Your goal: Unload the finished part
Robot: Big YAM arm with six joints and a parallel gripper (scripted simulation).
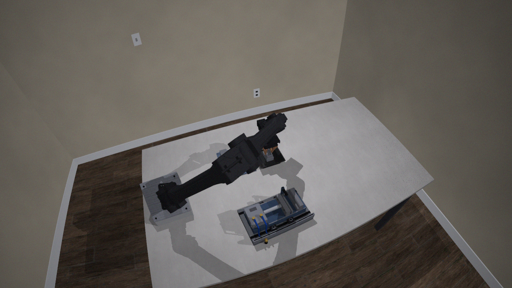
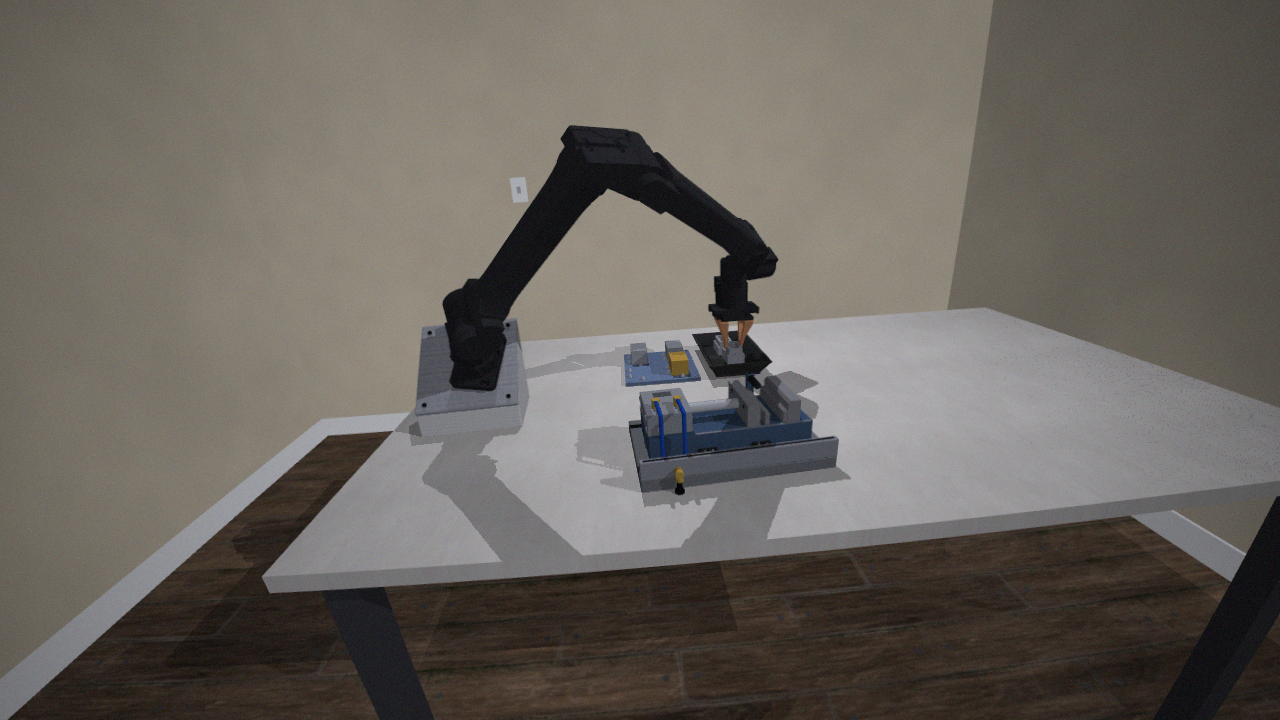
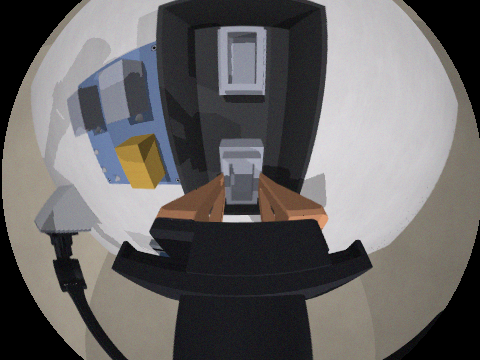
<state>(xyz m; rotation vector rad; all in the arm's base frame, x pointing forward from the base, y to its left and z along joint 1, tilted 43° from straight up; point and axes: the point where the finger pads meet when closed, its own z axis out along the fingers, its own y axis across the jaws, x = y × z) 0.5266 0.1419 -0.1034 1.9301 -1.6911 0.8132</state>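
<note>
My gripper is now 13 cm past the yellow block and 4 cm above it. Round my hand: blue fixture plate: 17 cm behind, 6 cm below, 4 cm to the left.
</note>
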